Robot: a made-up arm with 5 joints.
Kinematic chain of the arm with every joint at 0, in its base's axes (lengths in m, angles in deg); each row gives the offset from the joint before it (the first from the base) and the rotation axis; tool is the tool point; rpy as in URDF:
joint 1: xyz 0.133 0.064 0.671 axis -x
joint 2: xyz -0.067 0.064 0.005 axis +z
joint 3: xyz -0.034 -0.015 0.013 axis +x
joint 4: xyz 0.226 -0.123 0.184 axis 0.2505 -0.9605 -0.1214
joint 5: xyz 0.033 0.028 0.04 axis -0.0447 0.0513 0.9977
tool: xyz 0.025 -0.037 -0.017 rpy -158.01 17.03 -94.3
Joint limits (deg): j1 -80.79..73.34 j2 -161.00..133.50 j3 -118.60..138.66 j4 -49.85..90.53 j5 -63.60..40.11
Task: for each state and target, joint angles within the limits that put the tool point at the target. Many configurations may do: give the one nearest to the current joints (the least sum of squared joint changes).
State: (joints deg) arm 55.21 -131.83 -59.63 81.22 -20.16
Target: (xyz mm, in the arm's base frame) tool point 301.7 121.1 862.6
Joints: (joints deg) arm 50.82 -86.70 -91.26 72.79 -4.62
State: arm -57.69 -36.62 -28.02 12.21 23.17
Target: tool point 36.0 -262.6 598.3
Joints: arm -63.58 -70.07 -4.80 23.76 23.06
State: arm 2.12 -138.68 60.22 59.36 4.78
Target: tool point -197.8 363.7 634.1
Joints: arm 20.99 -161.00 49.11 88.62 26.06
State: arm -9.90 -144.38 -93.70 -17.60 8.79
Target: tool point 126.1 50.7 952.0
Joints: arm 50.91 -109.52 -83.47 -23.09 -2.04
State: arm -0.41 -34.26 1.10 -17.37 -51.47
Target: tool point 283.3 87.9 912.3
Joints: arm 19.22 -1.99 -10.06 -22.45 -49.59
